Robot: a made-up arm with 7 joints. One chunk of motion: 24 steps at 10 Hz.
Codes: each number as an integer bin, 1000 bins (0 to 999) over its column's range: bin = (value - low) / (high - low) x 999, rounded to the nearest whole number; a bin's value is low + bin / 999 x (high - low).
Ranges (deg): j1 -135..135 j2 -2.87..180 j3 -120.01..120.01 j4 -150..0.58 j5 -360.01..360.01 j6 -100.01..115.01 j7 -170.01..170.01
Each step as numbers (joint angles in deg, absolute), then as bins.
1 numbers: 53.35 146.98 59.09 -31.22 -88.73 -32.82 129.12
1 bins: 697 819 745 788 376 312 879
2 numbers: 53.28 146.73 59.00 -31.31 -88.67 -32.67 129.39
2 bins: 697 817 745 787 376 313 880
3 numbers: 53.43 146.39 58.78 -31.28 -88.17 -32.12 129.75
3 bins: 697 815 744 788 377 315 881
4 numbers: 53.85 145.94 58.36 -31.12 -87.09 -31.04 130.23
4 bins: 699 813 742 789 379 320 882
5 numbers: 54.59 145.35 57.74 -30.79 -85.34 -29.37 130.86
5 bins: 701 810 740 791 381 328 884
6 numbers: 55.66 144.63 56.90 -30.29 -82.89 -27.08 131.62
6 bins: 705 806 736 794 384 339 886
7 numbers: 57.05 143.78 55.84 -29.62 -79.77 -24.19 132.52
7 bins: 711 801 732 799 389 352 889
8 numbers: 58.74 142.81 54.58 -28.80 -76.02 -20.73 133.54
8 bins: 717 796 727 804 394 368 892
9 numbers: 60.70 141.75 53.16 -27.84 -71.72 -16.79 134.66
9 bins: 724 790 721 810 400 387 895
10 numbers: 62.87 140.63 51.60 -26.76 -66.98 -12.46 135.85
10 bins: 732 784 714 818 407 407 899
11 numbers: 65.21 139.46 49.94 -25.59 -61.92 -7.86 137.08
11 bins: 741 778 707 825 414 428 902
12 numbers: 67.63 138.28 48.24 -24.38 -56.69 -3.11 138.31
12 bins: 750 771 700 833 421 450 906
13 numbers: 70.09 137.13 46.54 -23.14 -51.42 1.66 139.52
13 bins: 759 765 693 842 428 472 909
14 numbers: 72.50 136.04 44.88 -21.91 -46.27 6.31 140.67
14 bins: 768 759 686 850 435 494 913
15 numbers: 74.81 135.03 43.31 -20.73 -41.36 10.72 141.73
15 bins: 776 753 680 858 442 514 916
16 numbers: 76.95 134.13 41.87 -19.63 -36.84 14.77 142.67
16 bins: 784 748 674 865 448 533 919
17 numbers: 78.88 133.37 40.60 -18.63 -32.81 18.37 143.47
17 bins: 791 744 668 872 454 550 921
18 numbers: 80.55 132.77 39.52 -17.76 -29.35 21.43 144.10
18 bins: 798 741 664 877 459 564 923
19 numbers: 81.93 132.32 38.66 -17.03 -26.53 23.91 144.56
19 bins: 803 739 660 882 463 576 924
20 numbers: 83.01 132.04 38.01 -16.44 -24.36 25.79 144.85
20 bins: 807 737 658 886 466 584 925
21 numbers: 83.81 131.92 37.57 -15.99 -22.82 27.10 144.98
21 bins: 810 736 656 889 468 591 925
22 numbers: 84.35 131.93 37.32 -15.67 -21.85 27.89 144.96
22 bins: 812 736 655 891 469 594 925
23 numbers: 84.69 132.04 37.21 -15.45 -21.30 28.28 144.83
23 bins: 813 737 654 893 470 596 925
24 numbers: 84.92 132.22 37.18 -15.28 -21.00 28.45 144.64
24 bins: 814 738 654 894 470 597 924
